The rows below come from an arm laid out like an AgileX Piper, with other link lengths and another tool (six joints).
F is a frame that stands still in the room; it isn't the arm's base.
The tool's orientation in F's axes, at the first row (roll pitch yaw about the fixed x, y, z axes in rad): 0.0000, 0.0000, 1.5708
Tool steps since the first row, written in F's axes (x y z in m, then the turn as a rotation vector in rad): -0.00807, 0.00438, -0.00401, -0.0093, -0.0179, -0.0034; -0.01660, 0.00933, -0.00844, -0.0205, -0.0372, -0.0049; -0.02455, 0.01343, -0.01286, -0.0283, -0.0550, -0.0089; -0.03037, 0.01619, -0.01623, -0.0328, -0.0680, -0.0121; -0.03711, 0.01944, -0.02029, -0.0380, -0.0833, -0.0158; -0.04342, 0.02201, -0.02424, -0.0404, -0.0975, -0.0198; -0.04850, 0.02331, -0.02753, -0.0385, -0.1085, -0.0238; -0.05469, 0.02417, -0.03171, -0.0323, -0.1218, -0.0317; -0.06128, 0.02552, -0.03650, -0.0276, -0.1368, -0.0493; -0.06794, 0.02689, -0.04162, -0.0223, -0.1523, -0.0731; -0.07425, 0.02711, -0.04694, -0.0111, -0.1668, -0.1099; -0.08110, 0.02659, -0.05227, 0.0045, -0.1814, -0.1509; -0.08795, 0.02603, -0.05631, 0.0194, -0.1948, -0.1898
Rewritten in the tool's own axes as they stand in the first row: 0.00438, 0.00807, -0.00401, -0.0179, 0.0093, -0.0034; 0.00933, 0.01660, -0.00844, -0.0372, 0.0205, -0.0049; 0.01343, 0.02455, -0.01286, -0.0550, 0.0283, -0.0089; 0.01619, 0.03037, -0.01623, -0.0680, 0.0328, -0.0121; 0.01944, 0.03711, -0.02029, -0.0833, 0.0380, -0.0158; 0.02201, 0.04342, -0.02424, -0.0975, 0.0404, -0.0198; 0.02331, 0.04850, -0.02753, -0.1085, 0.0385, -0.0238; 0.02417, 0.05469, -0.03171, -0.1218, 0.0323, -0.0317; 0.02552, 0.06128, -0.03650, -0.1368, 0.0276, -0.0493; 0.02689, 0.06794, -0.04162, -0.1523, 0.0223, -0.0731; 0.02711, 0.07425, -0.04694, -0.1668, 0.0111, -0.1099; 0.02659, 0.08110, -0.05227, -0.1814, -0.0045, -0.1509; 0.02603, 0.08795, -0.05631, -0.1948, -0.0194, -0.1898
